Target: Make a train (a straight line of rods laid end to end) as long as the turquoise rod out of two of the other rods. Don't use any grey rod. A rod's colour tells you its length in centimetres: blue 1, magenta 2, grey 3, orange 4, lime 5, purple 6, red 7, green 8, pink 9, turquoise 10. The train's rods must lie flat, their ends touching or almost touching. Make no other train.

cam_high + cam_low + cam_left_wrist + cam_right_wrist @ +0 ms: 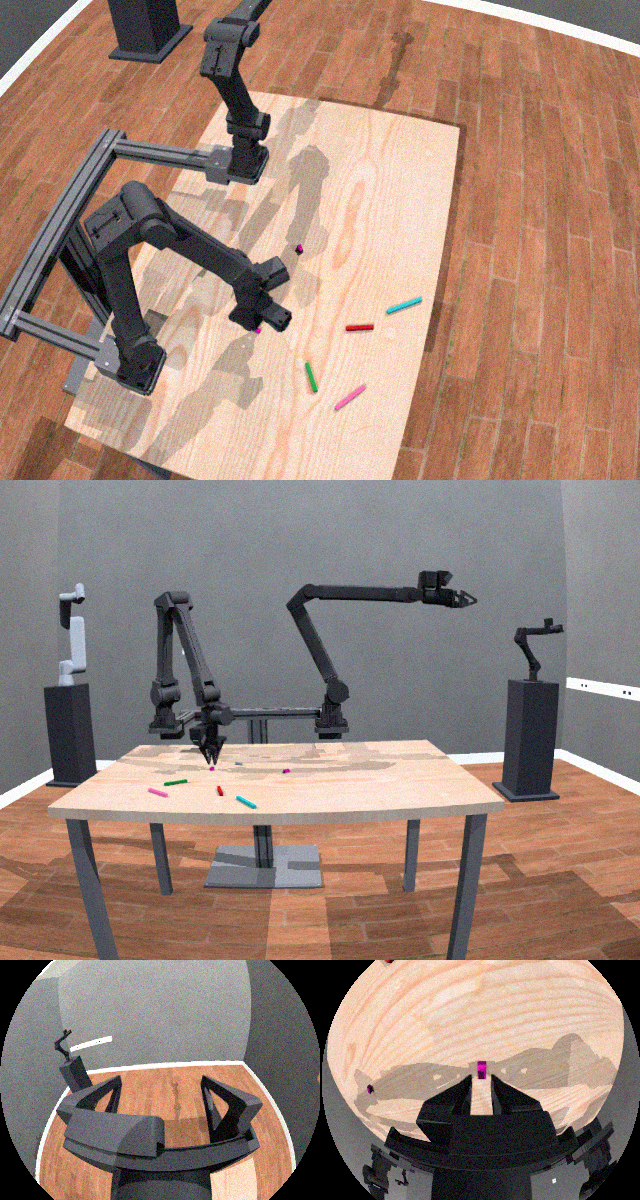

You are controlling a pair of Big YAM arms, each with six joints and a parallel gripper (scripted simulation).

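Now: the grey rod 80 mm to the left of my right hand, 70 mm behind it and 20 mm below it. Round my right hand: red rod: 250 mm ahead, 90 mm to the left, 20 mm below; then pink rod: 280 mm ahead, 100 mm to the right, 20 mm below; then green rod: 180 mm ahead, 80 mm to the right, 20 mm below.
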